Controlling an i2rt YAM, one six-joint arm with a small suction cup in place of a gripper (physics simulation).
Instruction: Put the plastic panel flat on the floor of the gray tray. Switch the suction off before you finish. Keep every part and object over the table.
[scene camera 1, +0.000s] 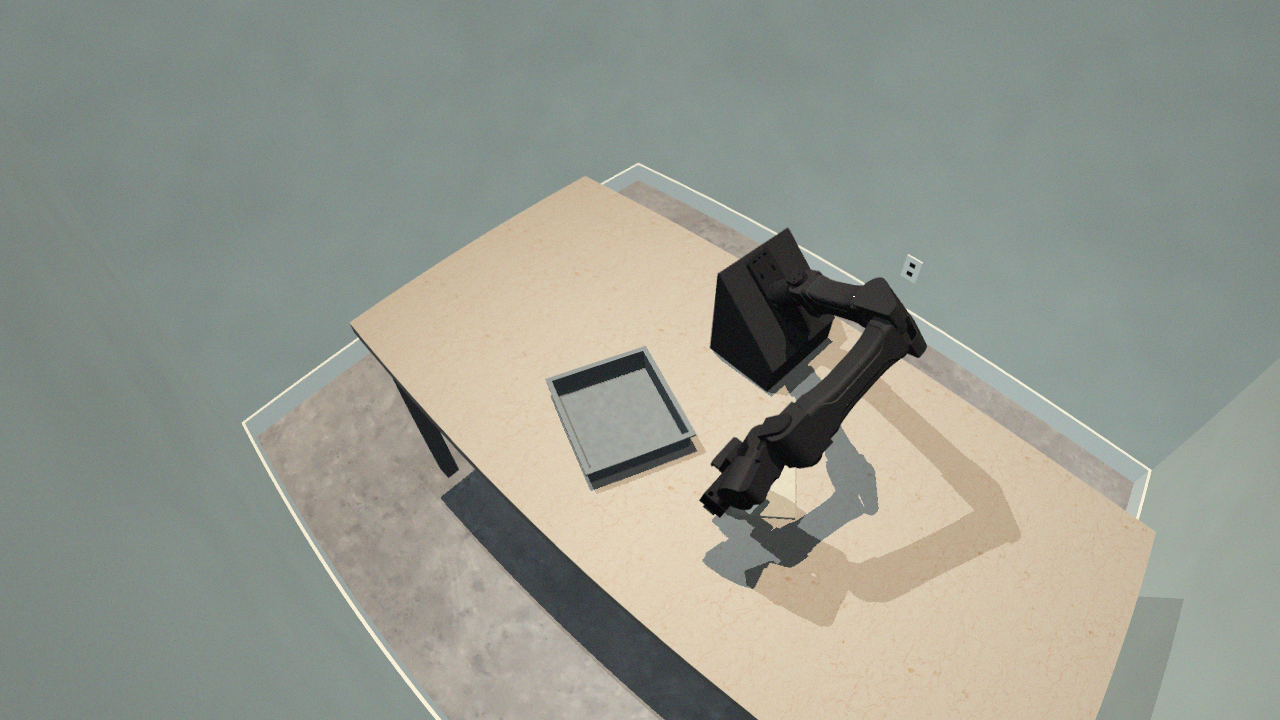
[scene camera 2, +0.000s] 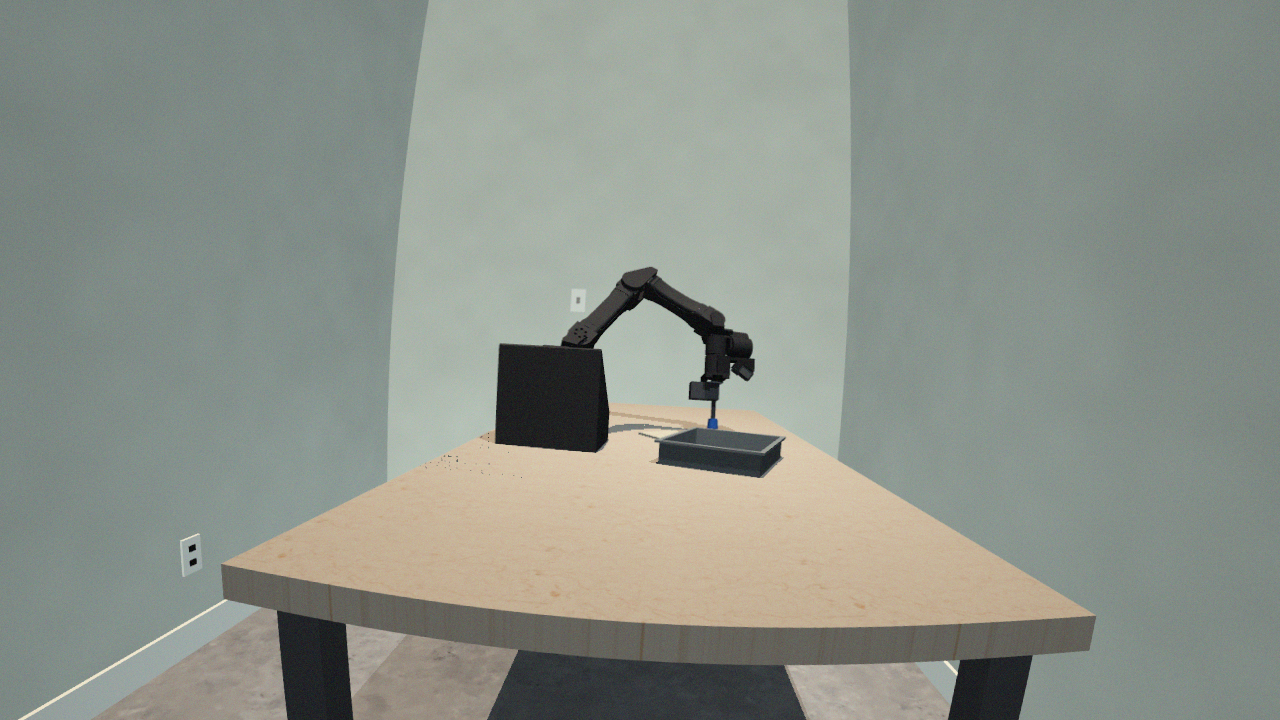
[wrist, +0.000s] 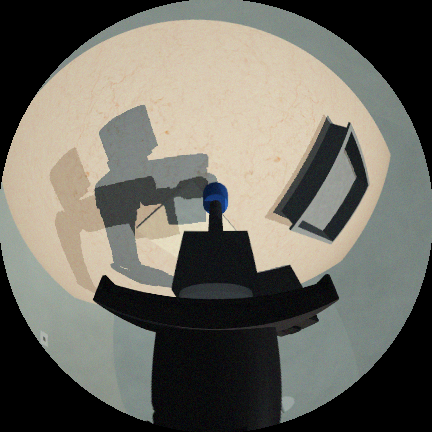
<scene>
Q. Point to a gray tray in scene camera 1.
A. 620, 412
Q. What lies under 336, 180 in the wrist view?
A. A gray tray.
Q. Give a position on a plastic panel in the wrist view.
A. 184, 210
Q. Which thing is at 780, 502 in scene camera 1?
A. A plastic panel.
</scene>
